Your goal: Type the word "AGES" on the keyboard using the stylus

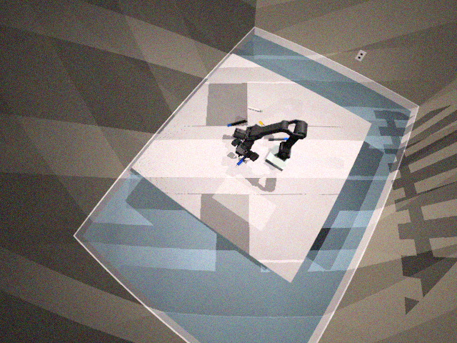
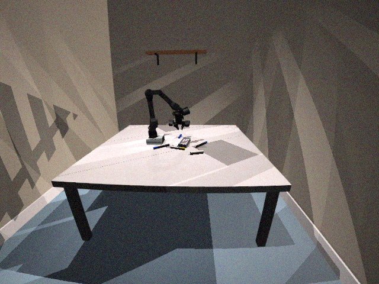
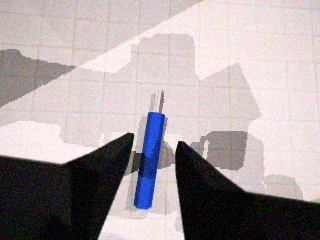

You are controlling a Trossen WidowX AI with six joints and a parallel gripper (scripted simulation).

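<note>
My gripper tip is now 2 cm to the right of the stylus and 6 cm above it.
</note>
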